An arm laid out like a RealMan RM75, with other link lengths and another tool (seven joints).
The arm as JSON. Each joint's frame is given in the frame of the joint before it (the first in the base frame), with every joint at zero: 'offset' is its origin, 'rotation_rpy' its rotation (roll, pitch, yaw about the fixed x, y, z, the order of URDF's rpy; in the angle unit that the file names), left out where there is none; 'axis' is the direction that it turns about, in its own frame. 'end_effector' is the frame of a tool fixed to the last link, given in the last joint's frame.
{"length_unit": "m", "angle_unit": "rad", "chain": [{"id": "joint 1", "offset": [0.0, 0.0, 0.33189], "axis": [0.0, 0.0, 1.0]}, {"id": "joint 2", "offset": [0.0, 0.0, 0.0], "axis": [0.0, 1.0, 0.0]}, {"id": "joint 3", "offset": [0.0, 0.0, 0.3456], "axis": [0.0, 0.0, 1.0]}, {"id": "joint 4", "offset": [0.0, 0.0, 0.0], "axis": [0.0, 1.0, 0.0]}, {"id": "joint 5", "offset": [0.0, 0.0, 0.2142], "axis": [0.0, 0.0, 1.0]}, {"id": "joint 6", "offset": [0.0, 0.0, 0.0], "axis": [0.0, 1.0, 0.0]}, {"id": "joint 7", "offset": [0.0, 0.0, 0.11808], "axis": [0.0, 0.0, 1.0]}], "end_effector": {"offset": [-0.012, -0.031, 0.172], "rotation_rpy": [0.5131, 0.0, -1.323]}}
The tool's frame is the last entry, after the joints.
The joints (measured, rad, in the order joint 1, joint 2, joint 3, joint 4, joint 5, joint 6, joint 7), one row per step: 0.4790 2.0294 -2.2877 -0.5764 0.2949 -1.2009 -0.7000; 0.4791 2.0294 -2.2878 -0.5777 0.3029 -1.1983 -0.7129; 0.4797 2.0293 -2.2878 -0.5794 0.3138 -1.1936 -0.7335; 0.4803 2.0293 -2.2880 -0.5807 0.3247 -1.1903 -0.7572; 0.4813 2.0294 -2.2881 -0.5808 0.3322 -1.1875 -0.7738; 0.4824 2.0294 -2.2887 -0.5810 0.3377 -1.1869 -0.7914; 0.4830 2.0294 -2.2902 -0.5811 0.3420 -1.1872 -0.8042; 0.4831 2.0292 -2.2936 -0.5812 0.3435 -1.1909 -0.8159; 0.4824 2.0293 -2.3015 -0.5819 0.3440 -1.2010 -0.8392; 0.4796 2.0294 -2.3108 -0.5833 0.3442 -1.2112 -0.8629; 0.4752 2.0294 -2.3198 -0.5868 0.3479 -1.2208 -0.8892; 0.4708 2.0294 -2.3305 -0.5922 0.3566 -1.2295 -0.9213; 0.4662 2.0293 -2.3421 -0.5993 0.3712 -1.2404 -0.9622; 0.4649 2.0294 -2.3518 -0.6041 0.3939 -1.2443 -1.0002
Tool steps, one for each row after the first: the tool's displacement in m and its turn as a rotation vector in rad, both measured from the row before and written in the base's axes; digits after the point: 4 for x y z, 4 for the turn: 0.0004 0.0013 0.0011 0.0112 -0.0038 -0.0026; 0.0005 0.0019 0.0013 0.0171 -0.0080 -0.0033; 0.0004 0.0016 0.0014 0.0194 -0.0095 -0.0017; 0.0003 0.0013 0.0007 0.0133 -0.0076 -0.0015; -0.0003 0.0006 0.0006 0.0136 -0.0085 0.0021; -0.0003 0.0001 0.0003 0.0093 -0.0060 0.0020; -0.0009 -0.0013 -0.0001 0.0073 -0.0059 0.0064; -0.0024 -0.0039 -0.0007 0.0135 -0.0112 0.0164; -0.0018 -0.0046 -0.0011 0.0127 -0.0114 0.0157; -0.0013 -0.0044 -0.0002 0.0159 -0.0093 0.0131; -0.0015 -0.0041 0.0002 0.0203 -0.0095 0.0122; -0.0019 -0.0039 0.0017 0.0288 -0.0090 0.0126; -0.0006 -0.0003 0.0021 0.0287 -0.0076 0.0016
